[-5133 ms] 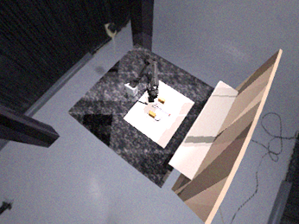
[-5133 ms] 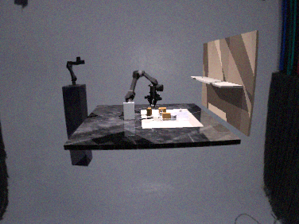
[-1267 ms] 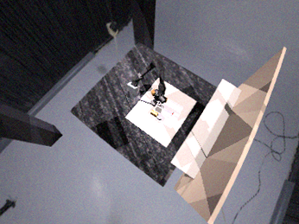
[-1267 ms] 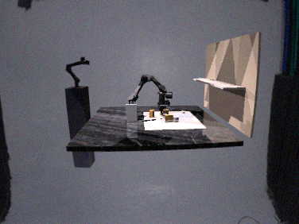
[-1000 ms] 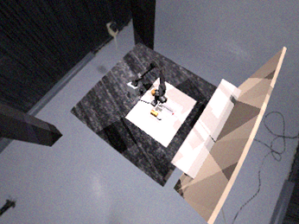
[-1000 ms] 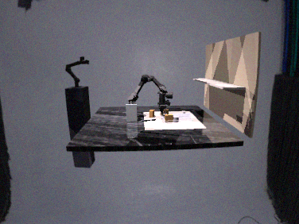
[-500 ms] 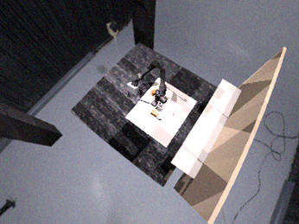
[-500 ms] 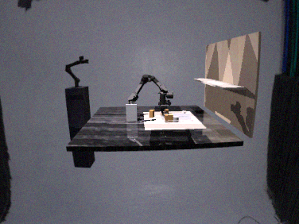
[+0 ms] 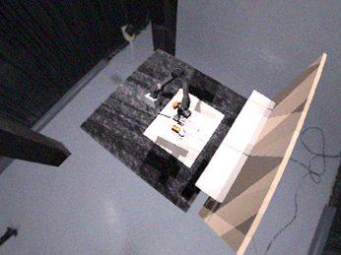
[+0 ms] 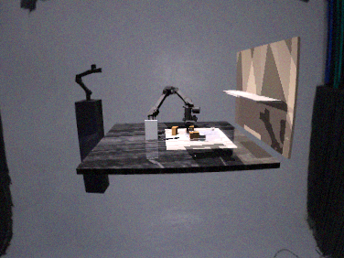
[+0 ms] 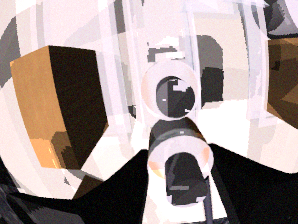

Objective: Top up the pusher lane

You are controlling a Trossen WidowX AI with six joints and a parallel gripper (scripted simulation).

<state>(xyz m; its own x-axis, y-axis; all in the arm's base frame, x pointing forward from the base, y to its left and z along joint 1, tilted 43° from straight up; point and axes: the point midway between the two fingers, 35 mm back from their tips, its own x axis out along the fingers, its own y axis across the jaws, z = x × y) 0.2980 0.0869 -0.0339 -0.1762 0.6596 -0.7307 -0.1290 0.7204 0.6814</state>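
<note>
My gripper tip is 16 cm short of the lane and 4 cm above it. From my gripper tip the other things lie so: shelf board (53 cm ahead, 31 cm above, 3 cm to the left).
</note>
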